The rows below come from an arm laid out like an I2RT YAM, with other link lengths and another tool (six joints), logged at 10 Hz.
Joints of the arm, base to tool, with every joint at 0 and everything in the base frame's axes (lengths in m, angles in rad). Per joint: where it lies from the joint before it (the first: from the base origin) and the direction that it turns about. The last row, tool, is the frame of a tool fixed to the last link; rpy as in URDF.
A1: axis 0 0 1 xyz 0 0 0.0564
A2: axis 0 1 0 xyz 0.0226 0.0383 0.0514
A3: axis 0 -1 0 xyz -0.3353 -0.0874 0
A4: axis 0 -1 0 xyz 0.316 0.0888 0.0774
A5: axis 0 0 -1 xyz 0.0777 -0.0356 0.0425
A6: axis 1 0 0 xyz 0.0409 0 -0.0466
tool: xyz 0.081 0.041 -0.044 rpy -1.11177 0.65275 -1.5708
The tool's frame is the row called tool.
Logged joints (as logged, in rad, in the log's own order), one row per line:
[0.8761, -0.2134, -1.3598, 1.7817, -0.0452, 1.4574]
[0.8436, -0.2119, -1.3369, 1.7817, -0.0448, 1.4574]
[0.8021, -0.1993, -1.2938, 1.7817, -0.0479, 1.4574]
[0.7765, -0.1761, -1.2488, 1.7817, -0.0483, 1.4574]
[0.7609, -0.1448, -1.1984, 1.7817, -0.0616, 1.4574]
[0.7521, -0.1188, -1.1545, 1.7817, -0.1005, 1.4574]
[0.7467, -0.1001, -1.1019, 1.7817, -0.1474, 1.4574]
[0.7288, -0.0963, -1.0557, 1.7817, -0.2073, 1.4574]
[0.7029, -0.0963, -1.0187, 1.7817, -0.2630, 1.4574]
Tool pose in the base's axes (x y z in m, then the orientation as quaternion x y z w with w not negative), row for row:
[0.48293, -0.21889, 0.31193, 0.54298, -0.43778, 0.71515, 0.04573]
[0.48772, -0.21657, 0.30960, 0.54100, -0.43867, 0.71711, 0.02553]
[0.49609, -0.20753, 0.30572, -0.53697, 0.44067, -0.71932, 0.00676]
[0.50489, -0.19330, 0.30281, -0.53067, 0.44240, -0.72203, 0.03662]
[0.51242, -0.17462, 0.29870, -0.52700, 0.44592, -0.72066, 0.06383]
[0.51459, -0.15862, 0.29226, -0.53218, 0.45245, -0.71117, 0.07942]
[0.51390, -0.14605, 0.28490, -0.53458, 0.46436, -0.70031, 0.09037]
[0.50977, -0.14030, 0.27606, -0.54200, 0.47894, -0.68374, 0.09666]
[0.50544, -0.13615, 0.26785, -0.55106, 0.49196, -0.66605, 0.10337]
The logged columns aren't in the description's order. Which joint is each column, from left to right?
Columns, left to right: A5, A1, A6, A2, A4, A3.
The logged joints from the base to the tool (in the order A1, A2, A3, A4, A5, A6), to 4 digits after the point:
[-0.2134, 1.7817, 1.4574, -0.0452, 0.8761, -1.3598]
[-0.2119, 1.7817, 1.4574, -0.0448, 0.8436, -1.3369]
[-0.1993, 1.7817, 1.4574, -0.0479, 0.8021, -1.2938]
[-0.1761, 1.7817, 1.4574, -0.0483, 0.7765, -1.2488]
[-0.1448, 1.7817, 1.4574, -0.0616, 0.7609, -1.1984]
[-0.1188, 1.7817, 1.4574, -0.1005, 0.7521, -1.1545]
[-0.1001, 1.7817, 1.4574, -0.1474, 0.7467, -1.1019]
[-0.0963, 1.7817, 1.4574, -0.2073, 0.7288, -1.0557]
[-0.0963, 1.7817, 1.4574, -0.2630, 0.7029, -1.0187]

